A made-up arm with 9 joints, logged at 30 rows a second.
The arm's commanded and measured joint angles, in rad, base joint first. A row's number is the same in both.
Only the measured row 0 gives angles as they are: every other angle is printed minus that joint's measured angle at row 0.
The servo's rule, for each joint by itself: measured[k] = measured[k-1] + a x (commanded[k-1-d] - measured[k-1]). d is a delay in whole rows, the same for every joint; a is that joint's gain. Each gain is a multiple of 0.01, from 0.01 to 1. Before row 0 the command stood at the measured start. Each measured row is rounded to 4 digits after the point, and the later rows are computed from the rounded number. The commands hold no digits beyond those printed.
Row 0, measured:
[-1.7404, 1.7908, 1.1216, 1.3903, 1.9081, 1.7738, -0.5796, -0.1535, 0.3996]
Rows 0 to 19, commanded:
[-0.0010, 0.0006, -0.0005, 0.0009, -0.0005, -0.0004, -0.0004, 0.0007, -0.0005]
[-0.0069, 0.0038, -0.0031, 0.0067, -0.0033, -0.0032, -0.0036, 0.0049, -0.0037]
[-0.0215, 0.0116, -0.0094, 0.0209, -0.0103, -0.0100, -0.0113, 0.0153, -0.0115]
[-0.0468, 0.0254, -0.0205, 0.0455, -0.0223, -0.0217, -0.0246, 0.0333, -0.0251]
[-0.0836, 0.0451, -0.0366, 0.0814, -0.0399, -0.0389, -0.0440, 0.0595, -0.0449]
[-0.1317, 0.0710, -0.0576, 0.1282, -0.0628, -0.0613, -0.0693, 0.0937, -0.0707]
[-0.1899, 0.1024, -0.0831, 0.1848, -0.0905, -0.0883, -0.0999, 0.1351, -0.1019]
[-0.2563, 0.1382, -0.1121, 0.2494, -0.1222, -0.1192, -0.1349, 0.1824, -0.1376]
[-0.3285, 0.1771, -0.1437, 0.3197, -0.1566, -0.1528, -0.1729, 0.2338, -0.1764]
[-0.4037, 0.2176, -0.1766, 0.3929, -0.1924, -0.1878, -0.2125, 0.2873, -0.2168]
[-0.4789, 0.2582, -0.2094, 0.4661, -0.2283, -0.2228, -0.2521, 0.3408, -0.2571]
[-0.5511, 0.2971, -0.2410, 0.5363, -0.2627, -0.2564, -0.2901, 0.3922, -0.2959]
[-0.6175, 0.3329, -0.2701, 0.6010, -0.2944, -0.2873, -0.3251, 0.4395, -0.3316]
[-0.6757, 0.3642, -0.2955, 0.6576, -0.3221, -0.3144, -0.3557, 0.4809, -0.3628]
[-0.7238, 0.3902, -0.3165, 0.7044, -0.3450, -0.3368, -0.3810, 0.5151, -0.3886]
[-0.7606, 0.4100, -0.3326, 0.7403, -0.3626, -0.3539, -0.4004, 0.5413, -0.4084]
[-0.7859, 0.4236, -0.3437, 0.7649, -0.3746, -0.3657, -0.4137, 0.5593, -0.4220]
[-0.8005, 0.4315, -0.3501, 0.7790, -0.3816, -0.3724, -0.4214, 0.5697, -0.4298]
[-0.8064, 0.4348, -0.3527, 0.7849, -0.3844, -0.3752, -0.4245, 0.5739, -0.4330]
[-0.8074, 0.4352, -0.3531, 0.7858, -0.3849, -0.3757, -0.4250, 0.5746, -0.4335]
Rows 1 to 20, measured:
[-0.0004, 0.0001, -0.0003, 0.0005, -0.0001, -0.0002, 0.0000, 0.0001, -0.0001]
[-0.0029, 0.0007, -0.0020, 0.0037, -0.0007, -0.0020, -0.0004, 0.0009, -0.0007]
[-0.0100, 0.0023, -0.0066, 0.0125, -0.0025, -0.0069, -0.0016, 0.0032, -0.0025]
[-0.0240, 0.0058, -0.0152, 0.0293, -0.0063, -0.0159, -0.0041, 0.0080, -0.0063]
[-0.0466, 0.0117, -0.0285, 0.0559, -0.0127, -0.0299, -0.0085, 0.0162, -0.0129]
[-0.0789, 0.0206, -0.0465, 0.0928, -0.0222, -0.0491, -0.0152, 0.0286, -0.0227]
[-0.1211, 0.0329, -0.0692, 0.1397, -0.0352, -0.0730, -0.0245, 0.0456, -0.0362]
[-0.1725, 0.0487, -0.0958, 0.1956, -0.0517, -0.1012, -0.0366, 0.0675, -0.0534]
[-0.2318, 0.0680, -0.1255, 0.2589, -0.0716, -0.1327, -0.0516, 0.0941, -0.0743]
[-0.2971, 0.0904, -0.1572, 0.3272, -0.0946, -0.1663, -0.0693, 0.1250, -0.0985]
[-0.3662, 0.1156, -0.1896, 0.3980, -0.1200, -0.2008, -0.0894, 0.1595, -0.1255]
[-0.4365, 0.1428, -0.2215, 0.4685, -0.1471, -0.2347, -0.1115, 0.1967, -0.1545]
[-0.5053, 0.1713, -0.2516, 0.5361, -0.1751, -0.2668, -0.1350, 0.2355, -0.1846]
[-0.5701, 0.2002, -0.2788, 0.5981, -0.2030, -0.2958, -0.1593, 0.2748, -0.2149]
[-0.6285, 0.2287, -0.3022, 0.6523, -0.2300, -0.3208, -0.1837, 0.3132, -0.2444]
[-0.6787, 0.2559, -0.3210, 0.6972, -0.2552, -0.3410, -0.2075, 0.3497, -0.2723]
[-0.7194, 0.2811, -0.3351, 0.7317, -0.2779, -0.3561, -0.2302, 0.3832, -0.2977]
[-0.7502, 0.3037, -0.3444, 0.7558, -0.2976, -0.3660, -0.2512, 0.4130, -0.3202]
[-0.7716, 0.3234, -0.3495, 0.7706, -0.3141, -0.3716, -0.2703, 0.4387, -0.3394]
[-0.7852, 0.3402, -0.3517, 0.7784, -0.3276, -0.3741, -0.2873, 0.4604, -0.3554]
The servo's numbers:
d 0
a 0.38 0.15 0.62 0.51 0.19 0.61 0.11 0.16 0.17

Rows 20 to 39, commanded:
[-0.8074, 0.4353, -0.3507, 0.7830, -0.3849, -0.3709, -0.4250, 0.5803, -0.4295]
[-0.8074, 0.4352, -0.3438, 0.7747, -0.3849, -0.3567, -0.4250, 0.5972, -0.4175]
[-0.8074, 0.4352, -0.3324, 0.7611, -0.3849, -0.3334, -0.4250, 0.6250, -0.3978]
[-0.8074, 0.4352, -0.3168, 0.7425, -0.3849, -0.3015, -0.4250, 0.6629, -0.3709]
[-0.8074, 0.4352, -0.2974, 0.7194, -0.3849, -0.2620, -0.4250, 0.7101, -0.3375]
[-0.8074, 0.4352, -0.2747, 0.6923, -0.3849, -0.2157, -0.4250, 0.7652, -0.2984]
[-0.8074, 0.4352, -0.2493, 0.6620, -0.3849, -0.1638, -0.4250, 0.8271, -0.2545]
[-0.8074, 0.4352, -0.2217, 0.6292, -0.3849, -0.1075, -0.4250, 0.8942, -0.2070]
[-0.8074, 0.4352, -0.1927, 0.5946, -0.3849, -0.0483, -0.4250, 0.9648, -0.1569]
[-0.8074, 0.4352, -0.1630, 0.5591, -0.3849, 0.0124, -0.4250, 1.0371, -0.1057]
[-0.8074, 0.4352, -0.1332, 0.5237, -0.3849, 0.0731, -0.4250, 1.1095, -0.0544]
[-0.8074, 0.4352, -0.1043, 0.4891, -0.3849, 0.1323, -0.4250, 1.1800, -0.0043]
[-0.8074, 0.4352, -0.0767, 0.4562, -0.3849, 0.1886, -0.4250, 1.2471, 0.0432]
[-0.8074, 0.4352, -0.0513, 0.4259, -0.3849, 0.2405, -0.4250, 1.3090, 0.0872]
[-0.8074, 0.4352, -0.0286, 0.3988, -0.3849, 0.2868, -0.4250, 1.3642, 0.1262]
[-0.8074, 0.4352, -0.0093, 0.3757, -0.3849, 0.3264, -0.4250, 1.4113, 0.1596]
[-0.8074, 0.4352, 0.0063, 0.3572, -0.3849, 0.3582, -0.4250, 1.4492, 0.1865]
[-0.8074, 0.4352, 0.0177, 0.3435, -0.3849, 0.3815, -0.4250, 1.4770, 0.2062]
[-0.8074, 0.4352, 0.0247, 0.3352, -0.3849, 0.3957, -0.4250, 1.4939, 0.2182]
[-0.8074, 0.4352, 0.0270, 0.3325, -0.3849, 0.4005, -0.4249, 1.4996, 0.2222]
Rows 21 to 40, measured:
[-0.7936, 0.3545, -0.3511, 0.7807, -0.3385, -0.3721, -0.3024, 0.4796, -0.3680]
[-0.7988, 0.3666, -0.3466, 0.7776, -0.3473, -0.3627, -0.3159, 0.4984, -0.3764]
[-0.8021, 0.3769, -0.3378, 0.7692, -0.3544, -0.3448, -0.3279, 0.5187, -0.3800]
[-0.8041, 0.3856, -0.3248, 0.7556, -0.3602, -0.3184, -0.3386, 0.5418, -0.3785]
[-0.8054, 0.3930, -0.3078, 0.7371, -0.3649, -0.2840, -0.3481, 0.5687, -0.3715]
[-0.8062, 0.3993, -0.2873, 0.7143, -0.3687, -0.2423, -0.3566, 0.6001, -0.3591]
[-0.8067, 0.4047, -0.2637, 0.6876, -0.3718, -0.1944, -0.3641, 0.6364, -0.3413]
[-0.8070, 0.4093, -0.2377, 0.6578, -0.3743, -0.1414, -0.3708, 0.6776, -0.3185]
[-0.8072, 0.4132, -0.2098, 0.6256, -0.3763, -0.0846, -0.3768, 0.7236, -0.2910]
[-0.8073, 0.4165, -0.1808, 0.5917, -0.3779, -0.0254, -0.3821, 0.7738, -0.2595]
[-0.8073, 0.4193, -0.1513, 0.5570, -0.3792, 0.0347, -0.3868, 0.8275, -0.2246]
[-0.8073, 0.4217, -0.1222, 0.5224, -0.3803, 0.0942, -0.3910, 0.8839, -0.1871]
[-0.8073, 0.4237, -0.0940, 0.4886, -0.3812, 0.1518, -0.3947, 0.9420, -0.1479]
[-0.8073, 0.4254, -0.0675, 0.4566, -0.3819, 0.2059, -0.3980, 1.0007, -0.1079]
[-0.8073, 0.4269, -0.0434, 0.4271, -0.3825, 0.2552, -0.4010, 1.0589, -0.0681]
[-0.8073, 0.4281, -0.0223, 0.4009, -0.3830, 0.2986, -0.4036, 1.1153, -0.0294]
[-0.8073, 0.4292, -0.0046, 0.3786, -0.3834, 0.3350, -0.4060, 1.1687, 0.0073]
[-0.8073, 0.4301, 0.0092, 0.3607, -0.3837, 0.3634, -0.4081, 1.2180, 0.0411]
[-0.8073, 0.4309, 0.0188, 0.3477, -0.3839, 0.3831, -0.4100, 1.2621, 0.0712]
[-0.8073, 0.4315, 0.0239, 0.3399, -0.3841, 0.3937, -0.4116, 1.3001, 0.0969]

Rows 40 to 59, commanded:
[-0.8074, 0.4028, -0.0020, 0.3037, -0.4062, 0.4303, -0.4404, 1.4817, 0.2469]
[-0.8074, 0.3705, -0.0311, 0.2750, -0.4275, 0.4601, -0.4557, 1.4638, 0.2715]
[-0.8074, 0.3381, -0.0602, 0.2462, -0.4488, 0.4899, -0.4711, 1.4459, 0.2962]
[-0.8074, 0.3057, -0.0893, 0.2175, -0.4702, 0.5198, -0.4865, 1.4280, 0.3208]
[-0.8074, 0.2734, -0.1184, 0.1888, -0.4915, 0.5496, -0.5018, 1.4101, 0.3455]
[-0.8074, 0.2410, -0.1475, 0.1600, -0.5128, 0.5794, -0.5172, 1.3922, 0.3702]
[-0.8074, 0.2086, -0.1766, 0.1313, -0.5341, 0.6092, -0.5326, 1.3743, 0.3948]
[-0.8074, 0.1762, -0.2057, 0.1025, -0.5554, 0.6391, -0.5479, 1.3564, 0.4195]
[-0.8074, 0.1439, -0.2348, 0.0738, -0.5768, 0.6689, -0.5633, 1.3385, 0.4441]
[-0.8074, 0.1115, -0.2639, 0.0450, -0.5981, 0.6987, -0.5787, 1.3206, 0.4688]
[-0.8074, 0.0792, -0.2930, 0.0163, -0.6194, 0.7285, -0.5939, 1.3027, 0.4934]
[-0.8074, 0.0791, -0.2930, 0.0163, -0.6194, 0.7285, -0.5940, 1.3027, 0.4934]
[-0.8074, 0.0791, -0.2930, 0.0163, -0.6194, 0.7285, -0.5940, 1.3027, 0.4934]
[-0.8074, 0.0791, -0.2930, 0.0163, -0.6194, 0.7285, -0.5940, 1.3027, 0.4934]
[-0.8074, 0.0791, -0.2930, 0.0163, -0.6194, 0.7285, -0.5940, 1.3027, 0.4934]
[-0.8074, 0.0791, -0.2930, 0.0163, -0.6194, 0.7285, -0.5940, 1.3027, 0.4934]
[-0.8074, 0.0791, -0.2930, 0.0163, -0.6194, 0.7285, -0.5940, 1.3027, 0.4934]
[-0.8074, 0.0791, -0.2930, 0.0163, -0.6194, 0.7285, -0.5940, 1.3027, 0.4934]
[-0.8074, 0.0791, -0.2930, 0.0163, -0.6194, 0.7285, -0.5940, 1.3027, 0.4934]
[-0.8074, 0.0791, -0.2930, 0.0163, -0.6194, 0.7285, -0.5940, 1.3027, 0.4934]
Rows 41 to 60, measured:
[-0.8073, 0.4272, 0.0078, 0.3214, -0.3883, 0.4160, -0.4148, 1.3292, 0.1224]
[-0.8073, 0.4187, -0.0163, 0.2977, -0.3957, 0.4429, -0.4193, 1.3507, 0.1477]
[-0.8073, 0.4066, -0.0435, 0.2714, -0.4058, 0.4716, -0.4250, 1.3659, 0.1729]
[-0.8073, 0.3915, -0.0719, 0.2439, -0.4180, 0.5010, -0.4318, 1.3758, 0.1980]
[-0.8073, 0.3738, -0.1007, 0.2158, -0.4320, 0.5306, -0.4395, 1.3813, 0.2231]
[-0.8073, 0.3539, -0.1297, 0.1873, -0.4474, 0.5604, -0.4480, 1.3830, 0.2481]
[-0.8073, 0.3321, -0.1588, 0.1587, -0.4639, 0.5902, -0.4573, 1.3816, 0.2730]
[-0.8073, 0.3087, -0.1879, 0.1300, -0.4813, 0.6200, -0.4673, 1.3776, 0.2979]
[-0.8073, 0.2840, -0.2170, 0.1013, -0.4994, 0.6498, -0.4779, 1.3713, 0.3228]
[-0.8073, 0.2581, -0.2461, 0.0726, -0.5182, 0.6796, -0.4890, 1.3632, 0.3476]
[-0.8073, 0.2313, -0.2752, 0.0439, -0.5374, 0.7094, -0.5005, 1.3535, 0.3724]
[-0.8073, 0.2085, -0.2862, 0.0298, -0.5530, 0.7211, -0.5108, 1.3454, 0.3930]
[-0.8073, 0.1891, -0.2904, 0.0229, -0.5656, 0.7256, -0.5200, 1.3386, 0.4101]
[-0.8073, 0.1726, -0.2920, 0.0195, -0.5758, 0.7274, -0.5281, 1.3329, 0.4243]
[-0.8073, 0.1586, -0.2926, 0.0179, -0.5841, 0.7281, -0.5353, 1.3281, 0.4360]
[-0.8073, 0.1467, -0.2928, 0.0171, -0.5908, 0.7283, -0.5418, 1.3240, 0.4458]
[-0.8073, 0.1366, -0.2929, 0.0167, -0.5962, 0.7284, -0.5475, 1.3206, 0.4539]
[-0.8073, 0.1280, -0.2930, 0.0165, -0.6006, 0.7285, -0.5526, 1.3177, 0.4606]
[-0.8073, 0.1207, -0.2930, 0.0164, -0.6042, 0.7285, -0.5572, 1.3153, 0.4662]
[-0.8073, 0.1145, -0.2930, 0.0163, -0.6071, 0.7285, -0.5612, 1.3133, 0.4708]

